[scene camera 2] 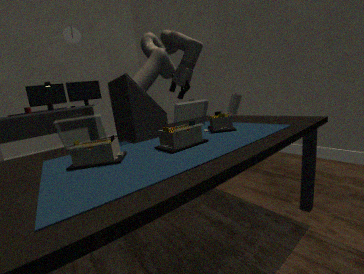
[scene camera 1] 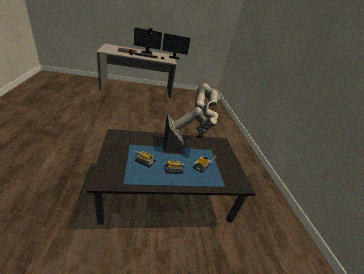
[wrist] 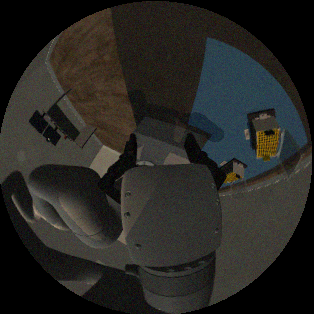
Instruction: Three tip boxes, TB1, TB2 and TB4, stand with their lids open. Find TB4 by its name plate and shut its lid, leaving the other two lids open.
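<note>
Three pale grey tip boxes with yellow tips stand on the blue mat, all with lids open. The left box, the middle box and the right box have raised clear lids. In the wrist view a larger box is at the right and a smaller box lies lower, near a finger. The name plates are too small to read, so I cannot tell which box is TB4. My gripper is open and empty, high above the table's back part.
The dark wedge-shaped arm stand rises at the back of the dark table, behind the mat. A desk with two monitors stands farther back. A wall is on the right.
</note>
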